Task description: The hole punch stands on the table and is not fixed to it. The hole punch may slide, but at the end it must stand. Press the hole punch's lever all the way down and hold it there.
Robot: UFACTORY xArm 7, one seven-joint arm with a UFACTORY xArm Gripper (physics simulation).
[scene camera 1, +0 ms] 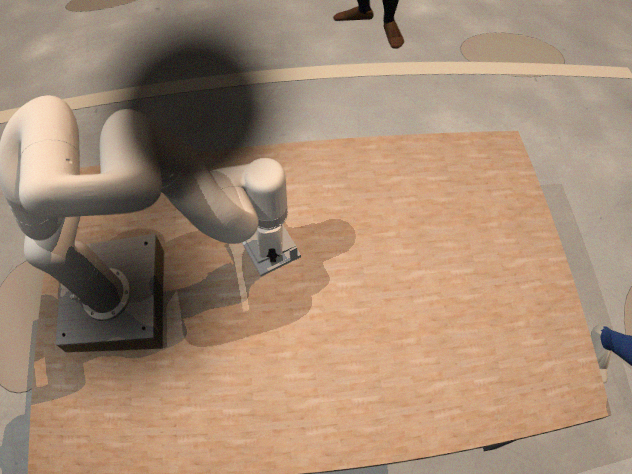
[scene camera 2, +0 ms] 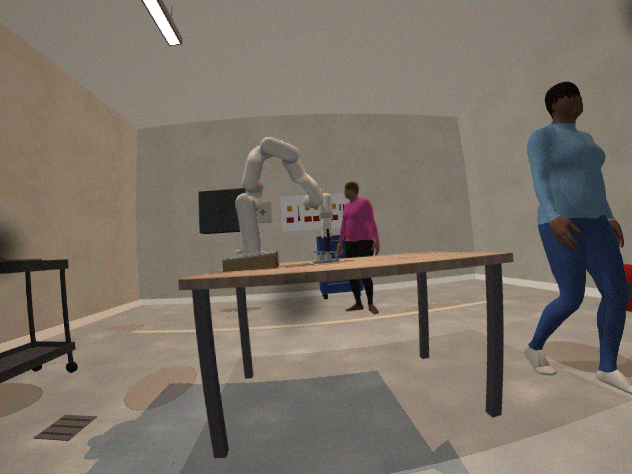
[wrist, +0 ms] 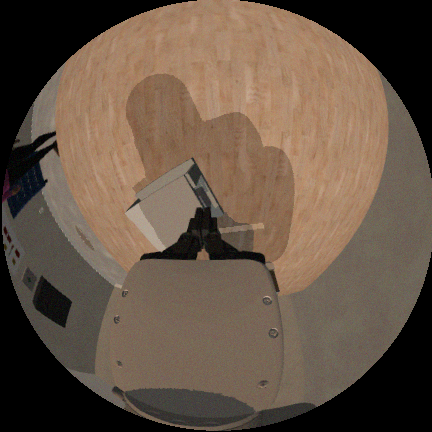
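Where they show: gripper, between the fingertips: (scene camera 1: 273,253) (scene camera 2: 328,251) (wrist: 204,216); arm's base, origin of its link: (scene camera 1: 106,294) (scene camera 2: 253,254).
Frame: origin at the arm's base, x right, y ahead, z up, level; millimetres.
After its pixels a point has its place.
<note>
The hole punch (scene camera 1: 288,243) {x -126, y 416, z -12 mm} (scene camera 2: 325,257) {x -104, y 367, z -41 mm} (wrist: 167,212) {x -147, y 385, z -11 mm} stands upright on the wooden table, turned at an angle. Its broad light-grey lever plate lies over the base, and a strip of the base shows past the plate's edge in the wrist view. My gripper (scene camera 1: 272,253) {x -99, y 382, z -7 mm} (scene camera 2: 327,247) {x -99, y 382, z -7 mm} (wrist: 204,216) {x -99, y 382, z -7 mm} is shut with nothing between its fingers and points down. Its black fingertips are at the lever side near the metal punch parts and appear to touch the lever. The contact itself is hidden behind the fingers. How far down the lever is cannot be told exactly.
The arm's dark mounting block (scene camera 1: 109,326) {x 76, y 16, z -2 mm} (scene camera 2: 250,261) {x 110, y 10, z -29 mm} stands left of the punch on the table (scene camera 1: 433,306) {x 19, y 740, z -69 mm} (scene camera 2: 408,262) {x 322, y 674, z -69 mm} (wrist: 320,125) {x 73, y 517, z -69 mm}. A person in pink (scene camera 2: 358,219) stands behind the table. A person in blue (scene camera 2: 569,173) is at its right. A dark cart (scene camera 2: 63,306) is at the left.
</note>
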